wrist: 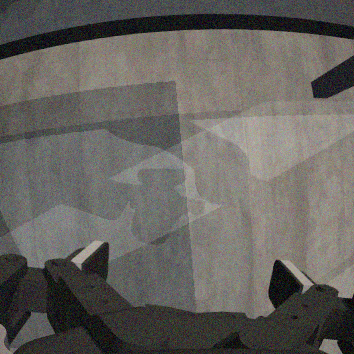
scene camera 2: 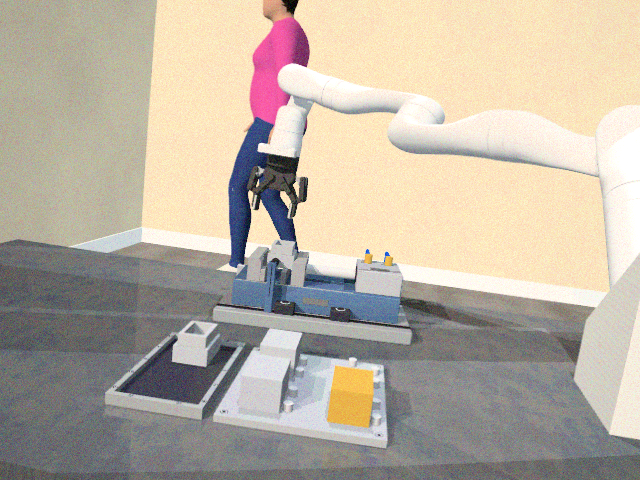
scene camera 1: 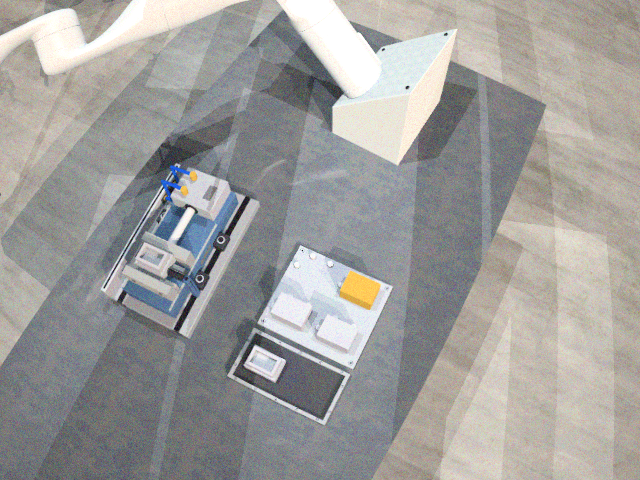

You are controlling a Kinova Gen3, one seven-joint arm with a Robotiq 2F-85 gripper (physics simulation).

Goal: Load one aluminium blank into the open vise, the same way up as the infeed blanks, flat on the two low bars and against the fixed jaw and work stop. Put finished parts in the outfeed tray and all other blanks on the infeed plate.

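The vise [scene camera 1: 209, 235] [scene camera 2: 369, 305] stands on a light base. A light grey part with a square pocket in its top [scene camera 1: 153, 258] [scene camera 2: 283, 251] sits between its jaws and rises above them; contact with bars, jaws and stop cannot be told. Two plain white blanks [scene camera 1: 291, 310] [scene camera 1: 337, 333] [scene camera 2: 280, 343] [scene camera 2: 263, 382] and a yellow-orange block [scene camera 1: 360, 289] [scene camera 2: 351, 395] stand on the infeed plate [scene camera 1: 315, 276] [scene camera 2: 310, 414]. A pocketed part [scene camera 1: 264, 363] [scene camera 2: 195, 344] stands in the outfeed tray [scene camera 1: 276, 399] [scene camera 2: 155, 406]. My gripper [scene camera 2: 273, 210] [wrist: 190, 270] is open and empty, high above the table's far side.
A person in a pink top [scene camera 2: 279, 67] stands behind the vise and arm in scene camera 2. Blue-and-yellow fittings [scene camera 1: 183, 183] [scene camera 2: 377, 258] rise from the vise's end block. Short pins [scene camera 1: 330, 264] [scene camera 2: 352, 361] stand on the infeed plate. The wrist view shows floor beneath the gripper.
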